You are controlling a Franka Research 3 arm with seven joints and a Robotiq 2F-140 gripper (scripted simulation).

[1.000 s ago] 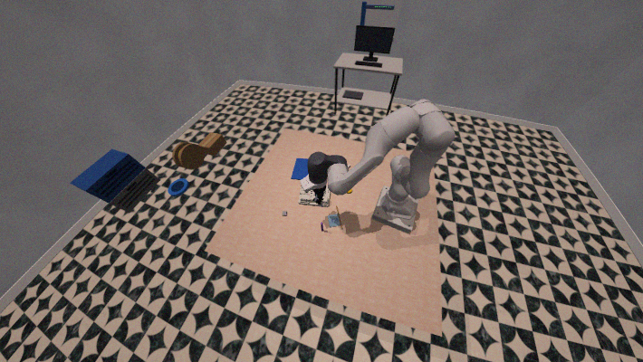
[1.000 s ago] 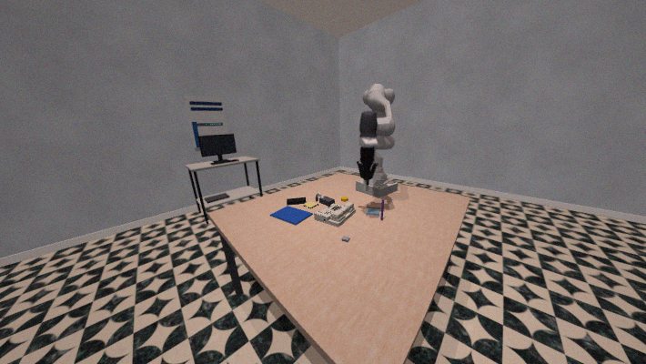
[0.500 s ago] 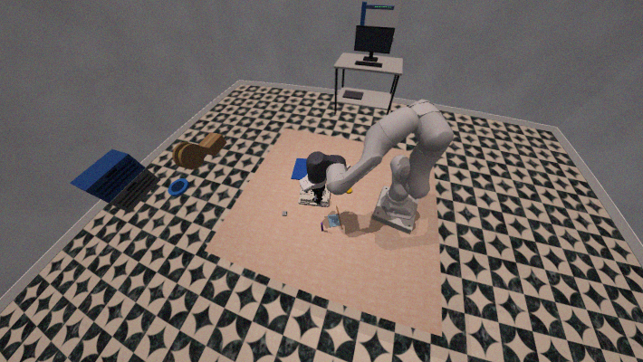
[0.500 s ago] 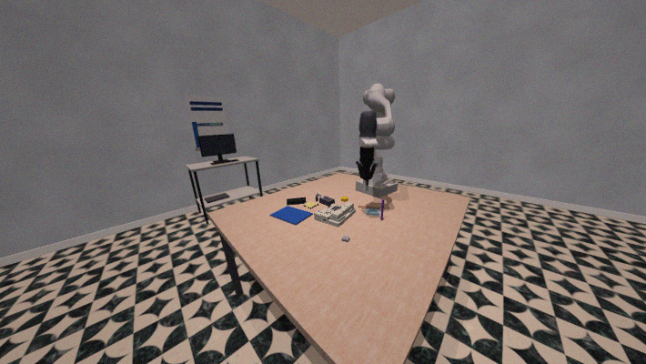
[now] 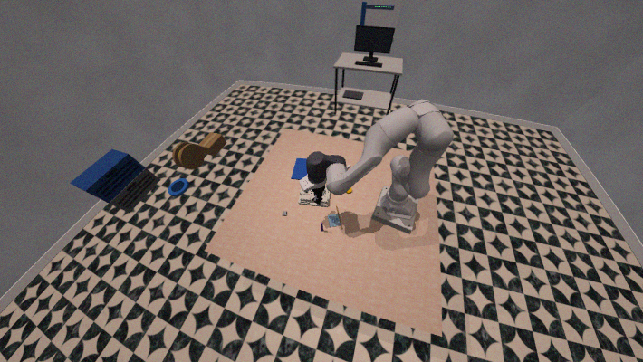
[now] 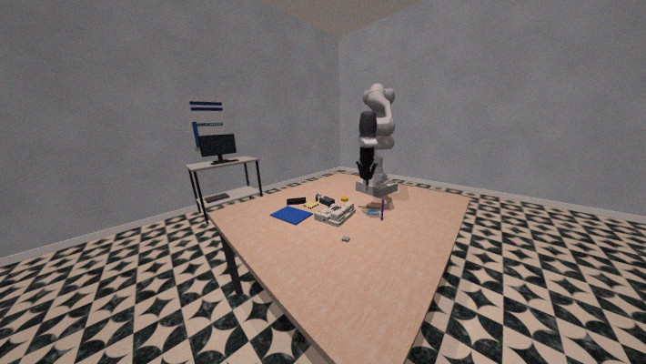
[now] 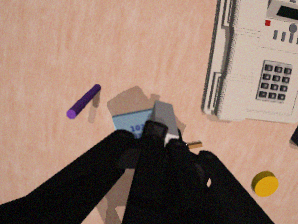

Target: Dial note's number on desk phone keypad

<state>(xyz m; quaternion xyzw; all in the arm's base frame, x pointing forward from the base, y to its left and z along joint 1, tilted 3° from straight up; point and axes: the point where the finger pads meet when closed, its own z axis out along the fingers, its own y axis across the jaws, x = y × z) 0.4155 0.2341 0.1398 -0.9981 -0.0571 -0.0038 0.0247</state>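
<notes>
Right now my hand is 16 cm above the handset, 9 cm to the left of it and 9 cm short of it. Round my hand: small grey block: 24 cm ahead, 20 cm below, 8 cm to the left; then pencil: 19 cm below, 12 cm behind, 4 cm to the right; then purple pen: 14 cm below, 9 cm to the left, 5 cm behind.
</notes>
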